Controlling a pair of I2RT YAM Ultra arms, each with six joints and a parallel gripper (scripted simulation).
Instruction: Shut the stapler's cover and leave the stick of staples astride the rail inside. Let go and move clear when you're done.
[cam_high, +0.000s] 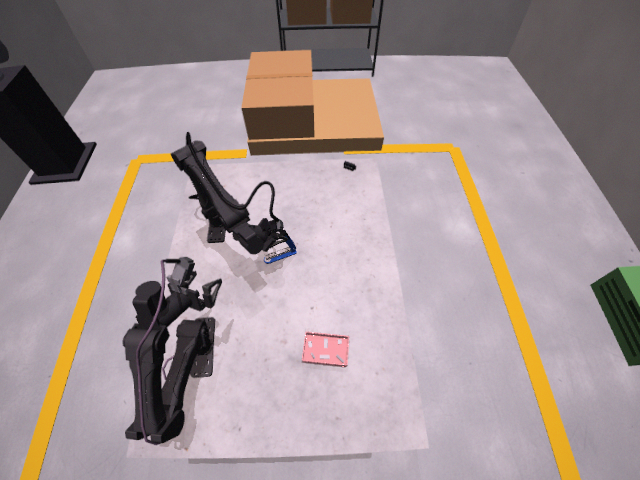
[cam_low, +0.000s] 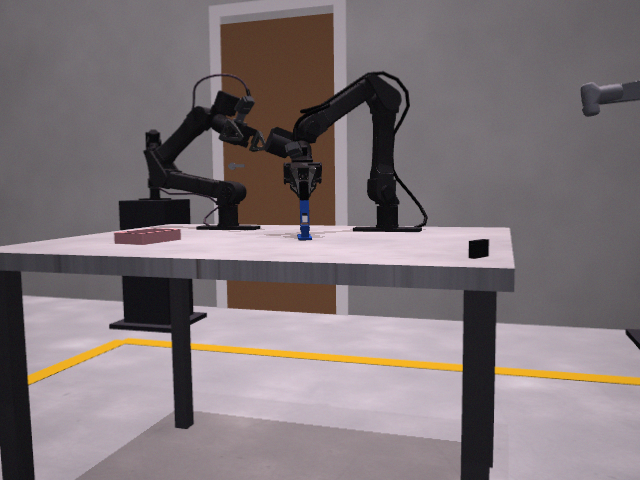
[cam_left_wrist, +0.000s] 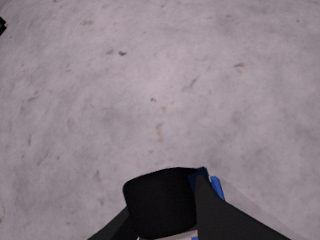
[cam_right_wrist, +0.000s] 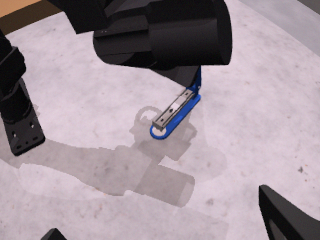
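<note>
The stapler lies 10 mm behind my left hand and 70 mm below it. Round my left hand: black block: 300 mm ahead, 440 mm to the left, 100 mm below; pink tray: 120 mm ahead, 380 mm to the right, 110 mm below.
</note>
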